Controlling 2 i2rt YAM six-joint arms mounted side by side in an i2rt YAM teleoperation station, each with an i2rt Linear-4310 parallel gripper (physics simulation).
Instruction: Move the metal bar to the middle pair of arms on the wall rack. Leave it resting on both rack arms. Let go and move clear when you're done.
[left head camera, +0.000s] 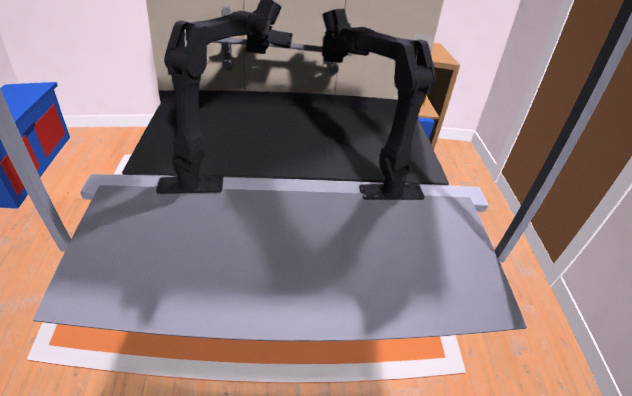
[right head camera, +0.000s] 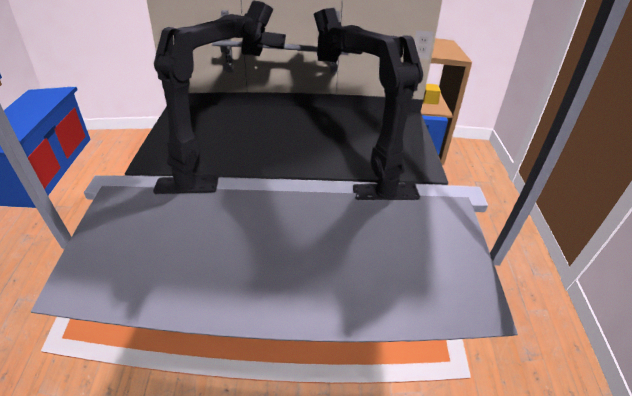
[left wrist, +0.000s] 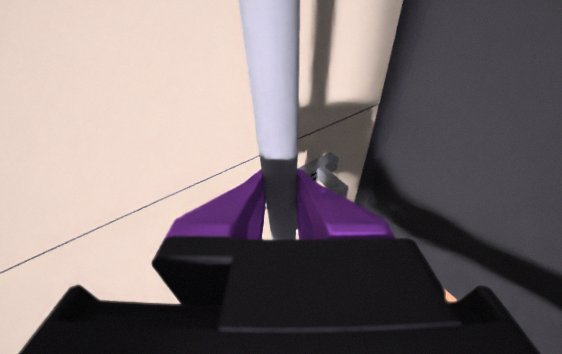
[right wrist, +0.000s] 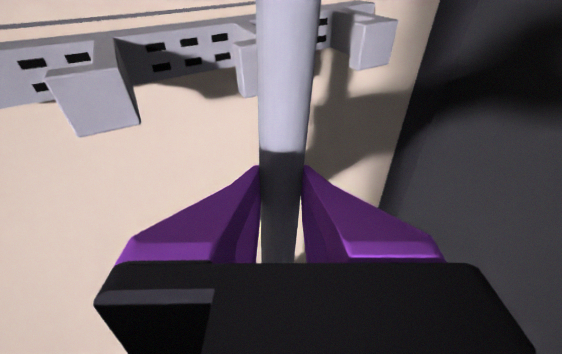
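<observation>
The metal bar (left head camera: 302, 47) (right head camera: 300, 47) (left wrist: 272, 75) (right wrist: 285, 75) is held roughly level near the back wall. My left gripper (left wrist: 280, 176) and my right gripper (right wrist: 280, 176) are both shut on it. The wall rack's lower left arm (left head camera: 227, 61) (right head camera: 228, 62) shows below the bar; part of the rack also shows beside it in the left wrist view. In the right wrist view three rack arms stick out from the rail: a near one (right wrist: 95, 100), a middle one (right wrist: 246, 70) partly behind the bar, and a far one (right wrist: 375, 45). Contact between bar and rack cannot be told.
A black mat (left head camera: 240, 150) (right head camera: 240, 150) lies below the wall, beyond the grey table (left head camera: 200, 300) (right head camera: 200, 300). A wooden shelf (left head camera: 448, 56) (right head camera: 456, 54) stands at the right, and a blue cabinet (left head camera: 20, 107) (right head camera: 35, 110) at the left.
</observation>
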